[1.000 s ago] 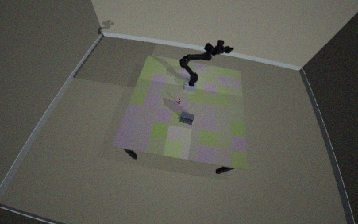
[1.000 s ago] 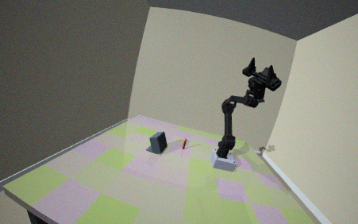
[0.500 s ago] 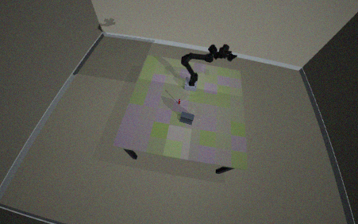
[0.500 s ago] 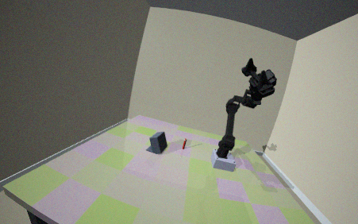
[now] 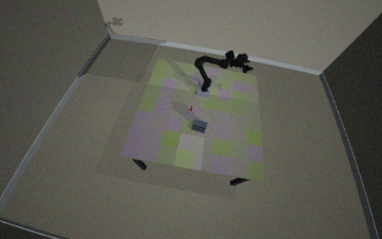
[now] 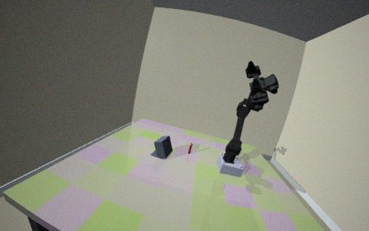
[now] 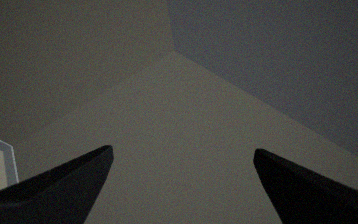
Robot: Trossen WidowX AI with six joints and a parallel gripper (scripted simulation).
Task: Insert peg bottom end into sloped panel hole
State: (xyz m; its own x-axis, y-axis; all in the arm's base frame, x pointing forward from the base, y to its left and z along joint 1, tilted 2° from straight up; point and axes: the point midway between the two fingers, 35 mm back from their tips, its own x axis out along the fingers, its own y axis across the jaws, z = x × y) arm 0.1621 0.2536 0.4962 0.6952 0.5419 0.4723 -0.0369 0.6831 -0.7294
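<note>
The red square peg lies 520 mm below my gripper tip, 440 mm to the right of it and 60 mm ahead of it. The rest, counted from my gripper tip: dark sloped panel 520 mm below, 360 mm to the right, 250 mm ahead.
</note>
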